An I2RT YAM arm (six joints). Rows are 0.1 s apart.
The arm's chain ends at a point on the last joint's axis. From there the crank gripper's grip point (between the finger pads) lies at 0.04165 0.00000 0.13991 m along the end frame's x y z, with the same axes.
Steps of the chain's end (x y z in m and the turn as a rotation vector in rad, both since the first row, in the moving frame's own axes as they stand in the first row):
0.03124, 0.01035, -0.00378, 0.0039, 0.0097, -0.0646
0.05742, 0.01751, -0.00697, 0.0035, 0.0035, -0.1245
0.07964, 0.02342, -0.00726, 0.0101, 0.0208, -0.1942
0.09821, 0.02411, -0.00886, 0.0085, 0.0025, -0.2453
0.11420, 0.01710, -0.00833, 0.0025, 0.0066, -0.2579
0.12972, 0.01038, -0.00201, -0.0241, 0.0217, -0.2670
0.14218, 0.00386, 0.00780, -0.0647, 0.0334, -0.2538
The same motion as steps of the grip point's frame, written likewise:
0.03249, 0.00707, -0.00420, 0.0039, 0.0097, -0.0646
0.05756, 0.01182, -0.00713, 0.0035, 0.0035, -0.1245
0.08160, 0.01370, -0.00820, 0.0101, 0.0208, -0.1942
0.09716, 0.01278, -0.00901, 0.0085, 0.0025, -0.2453
0.11369, 0.00601, -0.00862, 0.0025, 0.0066, -0.2579
0.13168, 0.00231, -0.00284, -0.0241, 0.0217, -0.2670
0.14658, 0.00172, 0.00640, -0.0647, 0.0334, -0.2538

